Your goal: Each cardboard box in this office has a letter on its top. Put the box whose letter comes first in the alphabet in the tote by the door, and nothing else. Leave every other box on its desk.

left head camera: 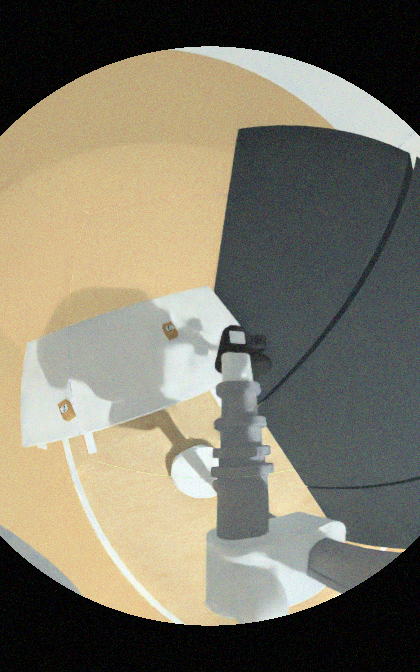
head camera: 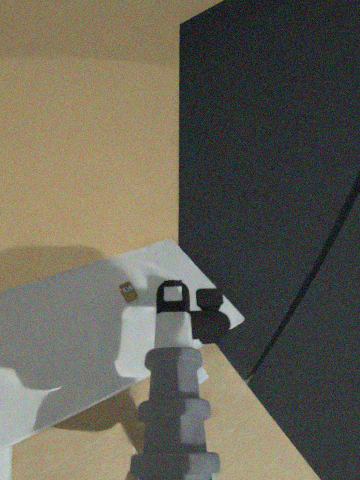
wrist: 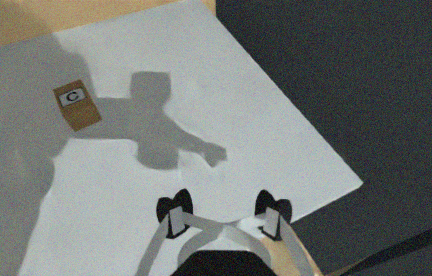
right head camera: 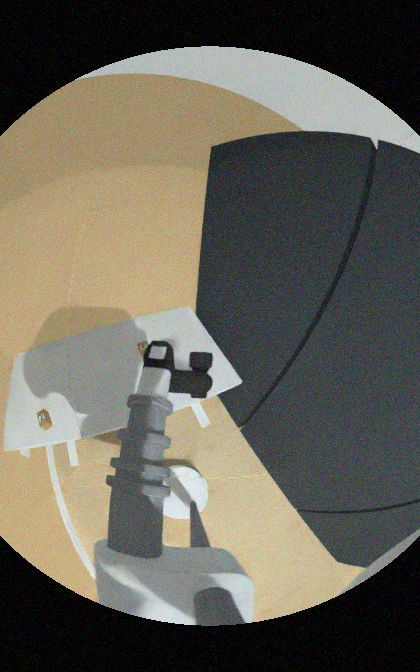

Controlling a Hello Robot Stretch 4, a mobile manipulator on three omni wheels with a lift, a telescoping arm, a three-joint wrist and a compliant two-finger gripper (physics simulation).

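A small cardboard box with the letter C on its top sits on the white desk. It lies at the upper left of the wrist view, and the wrist partly covers it in the right head view. A second box sits near the desk's left end; its letter is too small to read surely. My gripper is open and empty, above the desk's right end, to the right of the C box. The fingers are hidden in the head views. The tote does not show.
A dark wall panel stands close along the desk's right end. A tan wall rises behind the desk. A white round disc lies on the floor before the desk, partly behind my arm.
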